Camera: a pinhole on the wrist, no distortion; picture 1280 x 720 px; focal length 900.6 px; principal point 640.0 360.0 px. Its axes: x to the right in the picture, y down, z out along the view. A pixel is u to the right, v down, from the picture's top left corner.
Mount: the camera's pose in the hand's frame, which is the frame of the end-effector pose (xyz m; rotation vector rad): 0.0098 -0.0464 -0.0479 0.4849 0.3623 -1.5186
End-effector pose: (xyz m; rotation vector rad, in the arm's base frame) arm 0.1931 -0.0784 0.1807 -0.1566 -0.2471 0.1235
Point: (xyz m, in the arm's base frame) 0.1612 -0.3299 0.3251
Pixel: 1019 263
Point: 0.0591 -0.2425 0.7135
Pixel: 440 373
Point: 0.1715 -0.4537 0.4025
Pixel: 1117 333
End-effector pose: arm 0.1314 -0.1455 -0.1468 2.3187 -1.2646 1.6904
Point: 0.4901 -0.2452 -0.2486
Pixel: 254 440
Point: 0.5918 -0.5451 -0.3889
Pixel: outside the picture
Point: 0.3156 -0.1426 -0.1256
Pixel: 503 534
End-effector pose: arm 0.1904 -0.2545 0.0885 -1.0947 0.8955 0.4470
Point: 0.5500 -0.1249 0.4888
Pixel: 861 187
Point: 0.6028 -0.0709 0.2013
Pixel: 637 668
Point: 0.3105 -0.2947 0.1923
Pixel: 1053 278
